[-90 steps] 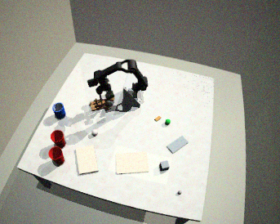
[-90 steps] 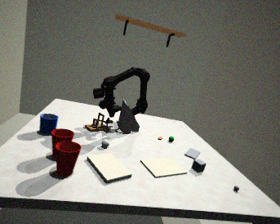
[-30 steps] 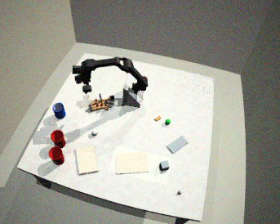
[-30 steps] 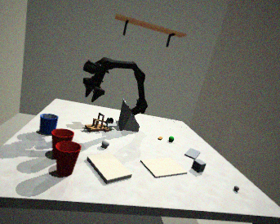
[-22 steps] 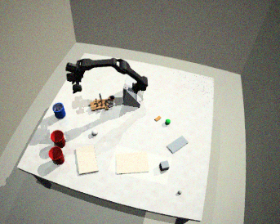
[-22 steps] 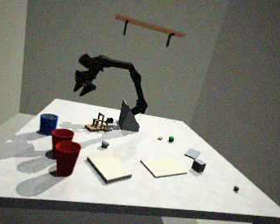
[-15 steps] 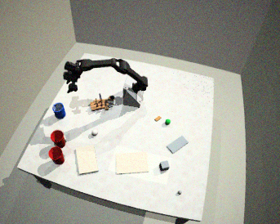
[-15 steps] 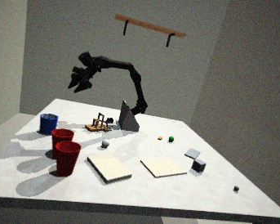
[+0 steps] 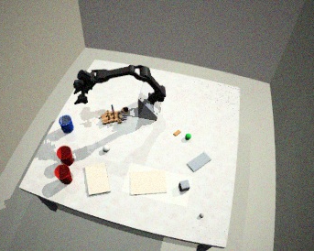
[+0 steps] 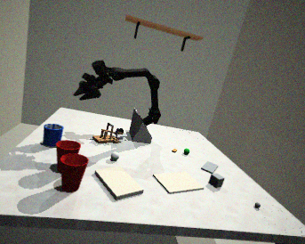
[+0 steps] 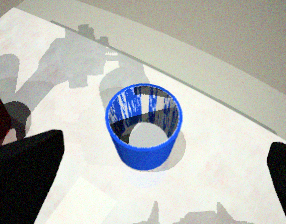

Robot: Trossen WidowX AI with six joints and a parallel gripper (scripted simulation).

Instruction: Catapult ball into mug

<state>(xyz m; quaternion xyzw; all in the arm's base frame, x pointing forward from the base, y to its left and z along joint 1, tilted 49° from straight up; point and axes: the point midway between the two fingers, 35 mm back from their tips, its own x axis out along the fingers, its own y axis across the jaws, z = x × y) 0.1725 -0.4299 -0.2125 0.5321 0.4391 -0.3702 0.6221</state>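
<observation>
Right now my gripper tip is 300 mm to the right of the black ball, 200 mm above it and 130 mm past it. From my gripper tip the other things lie so: blue mug: 230 mm below, 90 mm to the right, 50 mm ahead; then pale grey ball: 240 mm below, 230 mm to the left, 180 mm ahead; then wooden catapult: 240 mm to the left, 210 mm below, 90 mm behind.
</observation>
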